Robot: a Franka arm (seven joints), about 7 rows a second.
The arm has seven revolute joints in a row. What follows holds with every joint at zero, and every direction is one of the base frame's.
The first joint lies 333 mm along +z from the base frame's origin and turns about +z.
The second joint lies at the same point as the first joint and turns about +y.
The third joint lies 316 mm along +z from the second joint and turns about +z.
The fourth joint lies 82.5 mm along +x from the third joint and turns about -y.
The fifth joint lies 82.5 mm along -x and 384 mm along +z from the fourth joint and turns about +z.
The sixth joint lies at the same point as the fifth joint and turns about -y.
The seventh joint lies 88 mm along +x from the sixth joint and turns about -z.
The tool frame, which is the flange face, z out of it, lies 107 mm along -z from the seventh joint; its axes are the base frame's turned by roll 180, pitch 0 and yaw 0 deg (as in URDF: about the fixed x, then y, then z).
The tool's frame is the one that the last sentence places.
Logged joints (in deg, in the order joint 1, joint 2, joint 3, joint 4, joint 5, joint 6, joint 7), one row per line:
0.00 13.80 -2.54 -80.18 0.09 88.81 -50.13
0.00 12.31 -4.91 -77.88 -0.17 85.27 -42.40
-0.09 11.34 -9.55 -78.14 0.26 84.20 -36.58
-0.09 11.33 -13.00 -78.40 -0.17 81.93 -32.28
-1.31 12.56 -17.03 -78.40 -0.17 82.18 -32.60
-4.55 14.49 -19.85 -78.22 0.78 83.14 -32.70
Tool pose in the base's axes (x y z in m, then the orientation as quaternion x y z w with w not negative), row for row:
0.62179 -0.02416 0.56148 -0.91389 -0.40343 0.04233 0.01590
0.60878 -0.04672 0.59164 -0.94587 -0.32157 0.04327 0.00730
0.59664 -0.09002 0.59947 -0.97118 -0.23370 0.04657 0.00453
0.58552 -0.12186 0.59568 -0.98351 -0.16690 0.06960 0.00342
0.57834 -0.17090 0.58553 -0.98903 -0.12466 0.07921 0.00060
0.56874 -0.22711 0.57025 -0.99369 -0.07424 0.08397 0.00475
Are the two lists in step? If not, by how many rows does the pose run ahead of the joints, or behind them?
They are in step.
